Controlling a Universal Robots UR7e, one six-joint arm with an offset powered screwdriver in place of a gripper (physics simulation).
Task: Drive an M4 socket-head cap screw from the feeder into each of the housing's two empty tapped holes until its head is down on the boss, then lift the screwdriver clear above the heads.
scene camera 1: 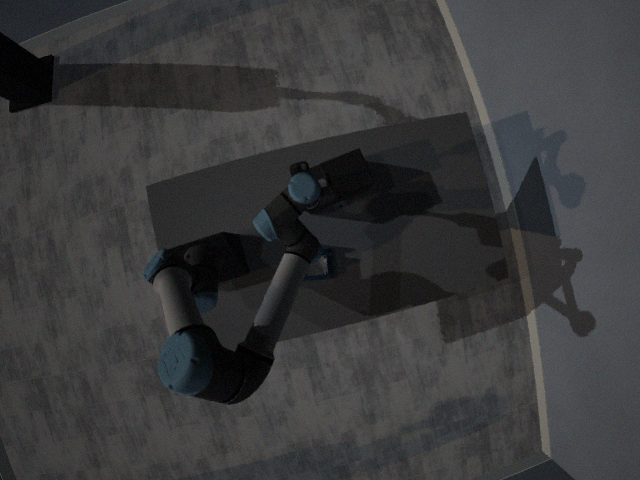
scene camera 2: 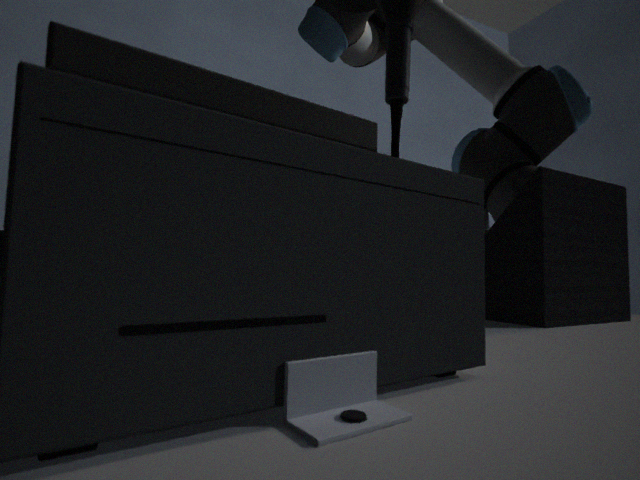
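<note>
The feeder (scene camera 1: 347, 173) (scene camera 2: 248, 248) is a dark box. It stands beside the wrist in scene camera 1 and fills much of scene camera 2. My screwdriver (scene camera 2: 395, 150) points straight down at the feeder's right end in scene camera 2. Its thin bit passes behind the feeder's top edge, so the tip and any screw on it are hidden. In scene camera 1 the wrist covers the bit. The housing (scene camera 1: 323, 264) shows as a small pale patch in a blue frame (scene camera 1: 331, 268), partly covered by the forearm; its holes cannot be made out. The bit is well away from it.
The arm's base stands on a dark block (scene camera 1: 230, 258) (scene camera 2: 584, 253) at the table's left in scene camera 1. A pale angle bracket (scene camera 2: 330, 384) with a dark disc (scene camera 2: 353, 415) sits at the feeder's foot. The table (scene camera 1: 206, 201) is dim, with long shadows.
</note>
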